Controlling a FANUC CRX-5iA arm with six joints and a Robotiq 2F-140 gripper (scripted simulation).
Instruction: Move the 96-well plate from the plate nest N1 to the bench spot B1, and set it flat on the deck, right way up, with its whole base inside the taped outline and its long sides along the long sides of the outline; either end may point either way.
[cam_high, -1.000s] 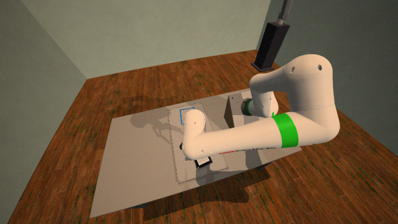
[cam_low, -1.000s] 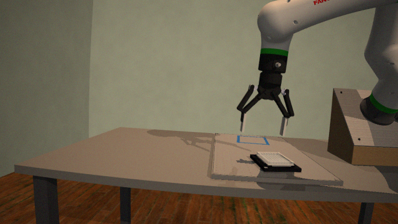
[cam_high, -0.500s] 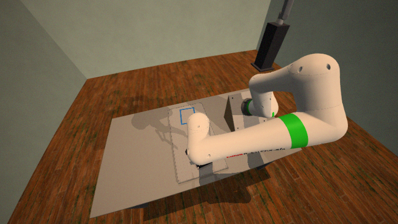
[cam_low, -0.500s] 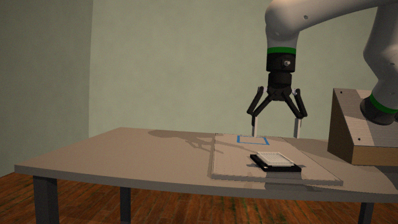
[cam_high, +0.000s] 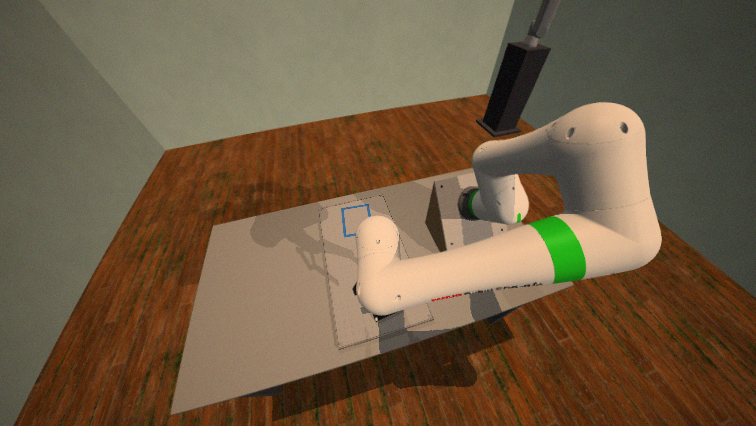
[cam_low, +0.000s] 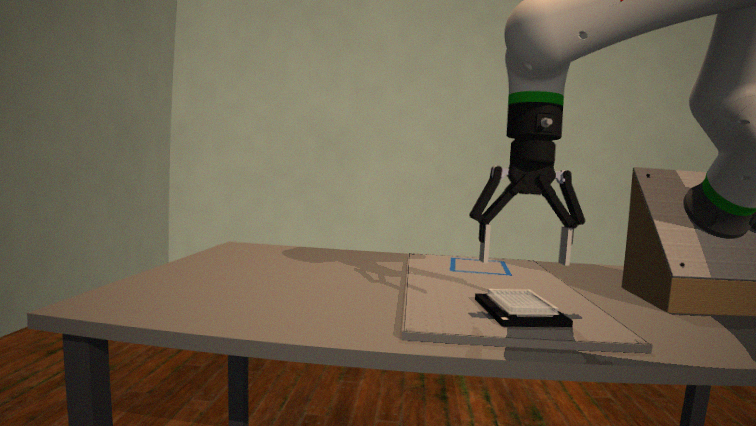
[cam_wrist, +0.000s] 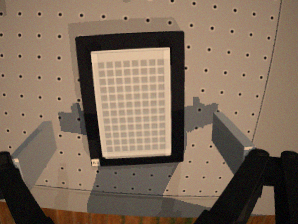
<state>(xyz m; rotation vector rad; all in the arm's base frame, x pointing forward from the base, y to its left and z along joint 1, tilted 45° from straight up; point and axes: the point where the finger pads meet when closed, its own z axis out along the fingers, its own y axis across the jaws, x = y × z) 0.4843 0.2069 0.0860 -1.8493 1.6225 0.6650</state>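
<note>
My gripper is now 8 cm above the white 96-well plate. From my hand the other things lie so: black plate nest N1 (9 cm below).
</note>
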